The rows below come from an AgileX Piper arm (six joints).
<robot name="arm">
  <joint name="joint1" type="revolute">
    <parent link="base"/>
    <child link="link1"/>
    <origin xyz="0 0 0.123"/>
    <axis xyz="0 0 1"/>
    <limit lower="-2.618" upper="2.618"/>
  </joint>
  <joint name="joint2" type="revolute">
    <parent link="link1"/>
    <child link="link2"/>
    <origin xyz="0 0 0" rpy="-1.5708 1.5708 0"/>
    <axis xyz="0 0 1"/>
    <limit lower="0" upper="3.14"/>
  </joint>
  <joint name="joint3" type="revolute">
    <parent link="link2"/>
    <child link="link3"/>
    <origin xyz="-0.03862 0.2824 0" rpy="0 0 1.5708"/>
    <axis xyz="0 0 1"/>
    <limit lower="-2.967" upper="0"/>
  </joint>
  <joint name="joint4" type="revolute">
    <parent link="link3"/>
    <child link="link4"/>
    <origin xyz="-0.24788 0.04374 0" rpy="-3.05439 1.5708 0"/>
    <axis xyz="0 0 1"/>
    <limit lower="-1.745" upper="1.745"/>
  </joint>
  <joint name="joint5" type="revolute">
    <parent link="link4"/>
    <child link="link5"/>
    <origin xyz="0 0 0" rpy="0 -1.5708 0"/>
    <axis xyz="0 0 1"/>
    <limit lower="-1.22" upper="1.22"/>
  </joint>
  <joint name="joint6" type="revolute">
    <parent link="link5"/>
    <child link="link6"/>
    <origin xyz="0.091 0 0" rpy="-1.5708 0 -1.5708"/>
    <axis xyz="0 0 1"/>
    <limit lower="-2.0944" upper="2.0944"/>
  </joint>
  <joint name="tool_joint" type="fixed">
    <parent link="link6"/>
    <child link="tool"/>
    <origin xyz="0 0 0" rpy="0 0 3.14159"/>
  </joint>
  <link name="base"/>
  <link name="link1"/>
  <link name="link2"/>
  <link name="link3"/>
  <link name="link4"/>
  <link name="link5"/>
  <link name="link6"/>
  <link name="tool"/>
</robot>
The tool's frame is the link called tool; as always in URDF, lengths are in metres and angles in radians.
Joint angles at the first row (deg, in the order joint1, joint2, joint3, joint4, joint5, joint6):
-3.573 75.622 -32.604 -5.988 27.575 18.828
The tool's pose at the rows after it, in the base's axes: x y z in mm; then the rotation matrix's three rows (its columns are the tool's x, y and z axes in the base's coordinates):
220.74, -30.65, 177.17; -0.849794, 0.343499, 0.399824; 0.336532, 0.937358, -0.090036; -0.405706, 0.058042, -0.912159
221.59, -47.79, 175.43; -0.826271, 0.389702, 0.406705; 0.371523, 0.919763, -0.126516; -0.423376, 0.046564, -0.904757
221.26, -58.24, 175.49; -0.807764, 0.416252, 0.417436; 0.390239, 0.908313, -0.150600; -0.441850, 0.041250, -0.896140
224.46, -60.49, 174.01; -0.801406, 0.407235, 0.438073; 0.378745, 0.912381, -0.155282; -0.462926, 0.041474, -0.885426
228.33, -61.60, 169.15; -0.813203, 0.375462, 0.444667; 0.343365, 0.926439, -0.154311; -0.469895, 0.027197, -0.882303
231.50, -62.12, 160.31; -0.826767, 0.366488, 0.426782; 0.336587, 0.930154, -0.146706; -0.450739, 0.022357, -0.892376
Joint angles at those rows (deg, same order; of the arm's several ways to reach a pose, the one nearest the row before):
-6.945 78.507 -32.695 -5.530 25.201 18.392
-11.119 79.380 -32.819 -6.585 23.491 17.898
-13.658 79.596 -32.814 -7.276 22.163 17.619
-14.098 80.339 -32.814 -7.363 20.034 16.844
-14.206 81.875 -32.816 -7.489 18.091 14.789
-14.205 84.189 -32.817 -7.364 17.010 14.139

